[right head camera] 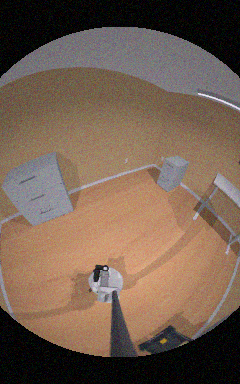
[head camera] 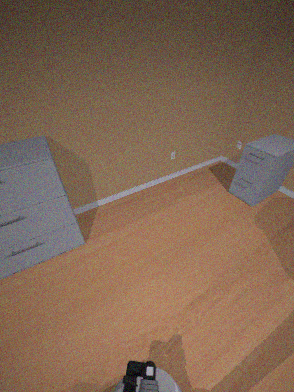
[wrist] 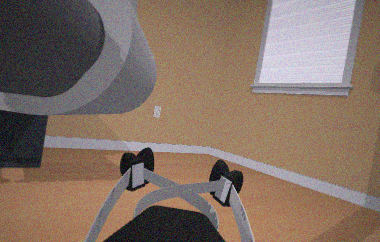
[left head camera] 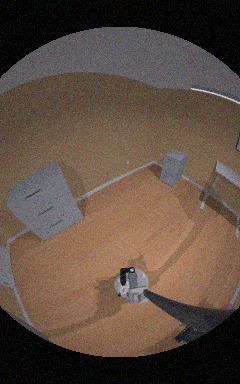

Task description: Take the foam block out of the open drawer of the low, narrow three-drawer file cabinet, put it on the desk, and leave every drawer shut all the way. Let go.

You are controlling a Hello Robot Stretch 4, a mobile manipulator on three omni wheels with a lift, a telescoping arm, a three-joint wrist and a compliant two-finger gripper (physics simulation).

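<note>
The dark file cabinet's open drawer (left head camera: 186,334) (right head camera: 173,336) shows at the bottom of both side head views, with the mast beside it. The yellow foam block (right head camera: 163,341) lies in it. Part of a dark box, which looks like this cabinet (wrist: 22,137), shows at the left edge of the wrist view, partly hidden by a grey robot part. The white desk (left head camera: 229,173) (right head camera: 227,186) stands at the right edge of both side head views, cut off there. My gripper (wrist: 182,167) is open and empty over the floor, apart from the block and the desk.
A large grey three-drawer cabinet (head camera: 37,200) (left head camera: 60,200) (right head camera: 54,175) stands on the left by the wall. A smaller grey cabinet (head camera: 267,172) (left head camera: 172,170) (right head camera: 172,175) stands near the corner, between it and the desk. A window (wrist: 307,45) is in the wall in the wrist view.
</note>
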